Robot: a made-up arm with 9 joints.
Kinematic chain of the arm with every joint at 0, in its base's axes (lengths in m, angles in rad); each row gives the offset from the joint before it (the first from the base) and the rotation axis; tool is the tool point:
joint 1: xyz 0 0 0.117 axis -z
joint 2: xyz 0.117 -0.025 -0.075 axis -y
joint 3: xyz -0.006 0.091 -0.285 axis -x
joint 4: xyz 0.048 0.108 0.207 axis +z
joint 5: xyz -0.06 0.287 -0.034 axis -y
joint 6: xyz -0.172 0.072 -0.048 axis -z
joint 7: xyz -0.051 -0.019 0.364 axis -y
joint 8: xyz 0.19 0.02 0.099 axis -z
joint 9: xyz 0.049 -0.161 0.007 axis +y
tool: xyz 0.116 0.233 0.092
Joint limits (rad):
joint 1: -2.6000..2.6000
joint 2: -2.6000..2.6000
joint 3: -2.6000..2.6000
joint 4: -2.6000..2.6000
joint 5: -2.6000..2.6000
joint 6: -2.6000..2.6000
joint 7: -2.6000..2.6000
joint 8: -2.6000..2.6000
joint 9: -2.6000..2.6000
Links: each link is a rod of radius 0.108 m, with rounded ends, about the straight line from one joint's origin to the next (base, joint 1, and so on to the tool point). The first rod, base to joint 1, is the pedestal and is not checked.
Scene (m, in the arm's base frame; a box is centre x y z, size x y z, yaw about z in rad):
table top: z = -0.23
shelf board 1: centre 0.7 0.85 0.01 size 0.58 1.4 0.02 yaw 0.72
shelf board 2: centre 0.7 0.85 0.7 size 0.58 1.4 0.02 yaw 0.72
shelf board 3: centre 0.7 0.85 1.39 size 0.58 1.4 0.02 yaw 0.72
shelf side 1: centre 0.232 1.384 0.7 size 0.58 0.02 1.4 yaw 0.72
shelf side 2: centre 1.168 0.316 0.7 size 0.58 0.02 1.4 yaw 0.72
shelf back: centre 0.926 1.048 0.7 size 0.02 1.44 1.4 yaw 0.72
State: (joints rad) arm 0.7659 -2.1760 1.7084 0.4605 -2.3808 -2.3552 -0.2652 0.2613 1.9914
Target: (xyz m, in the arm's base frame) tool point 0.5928 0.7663 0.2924
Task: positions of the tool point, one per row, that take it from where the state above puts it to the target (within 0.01 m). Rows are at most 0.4 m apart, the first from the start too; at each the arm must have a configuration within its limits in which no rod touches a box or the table.
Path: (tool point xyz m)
1: -0.0970 0.8774 0.4456
2: 0.2543 0.8965 0.3734
3: 0.5928 0.7663 0.2924

